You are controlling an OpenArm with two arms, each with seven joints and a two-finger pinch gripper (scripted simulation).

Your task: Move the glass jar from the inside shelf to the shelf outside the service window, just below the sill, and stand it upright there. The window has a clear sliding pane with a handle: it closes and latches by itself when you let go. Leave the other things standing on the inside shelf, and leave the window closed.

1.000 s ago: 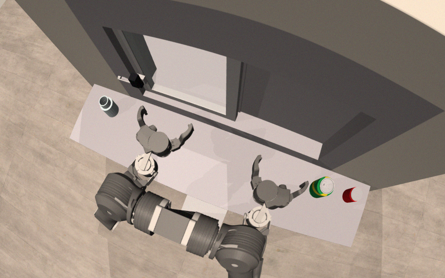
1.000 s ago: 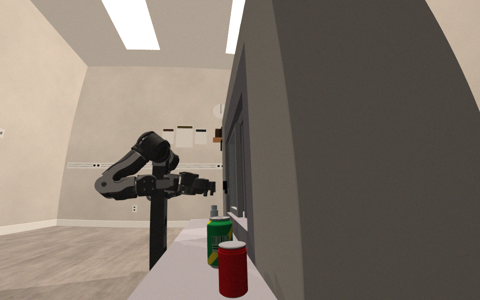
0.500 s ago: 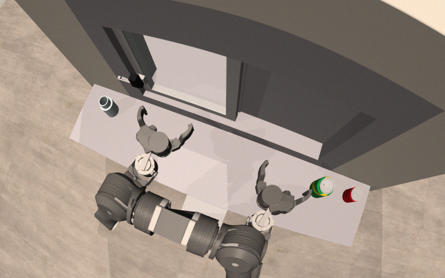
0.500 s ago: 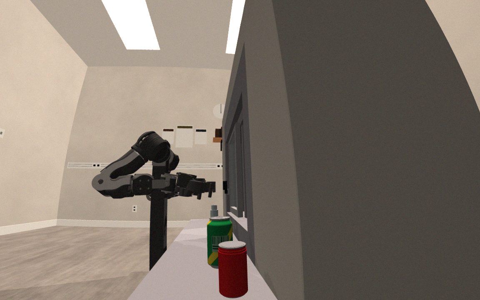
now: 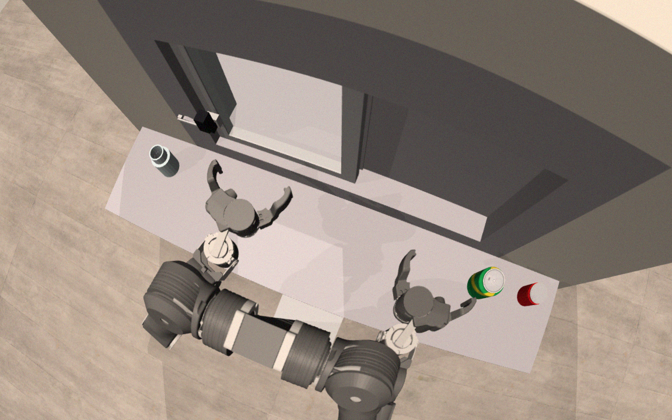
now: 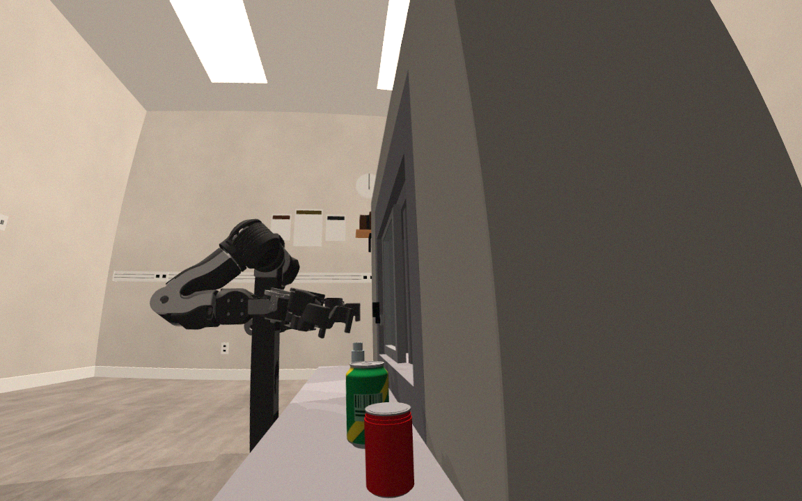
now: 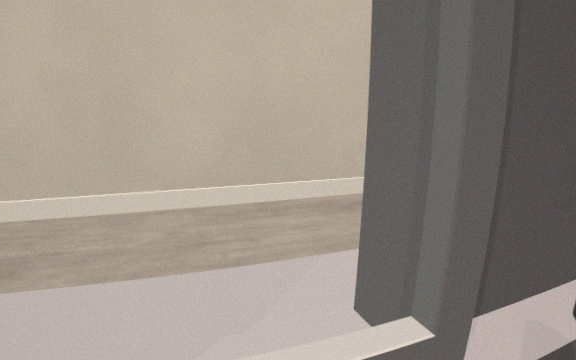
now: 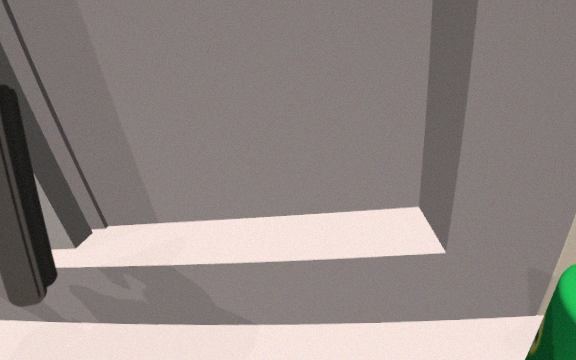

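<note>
The red can lies 50 mm ahead of my right hand, 270 mm to the right of it and 140 mm below it. From my right hand the other things lie so: sill: 170 mm ahead, 240 mm to the left, 150 mm below; upright: 200 mm ahead, 240 mm to the left, 110 mm above; black handle: 110 mm ahead, 580 mm to the left, 40 mm above.
</note>
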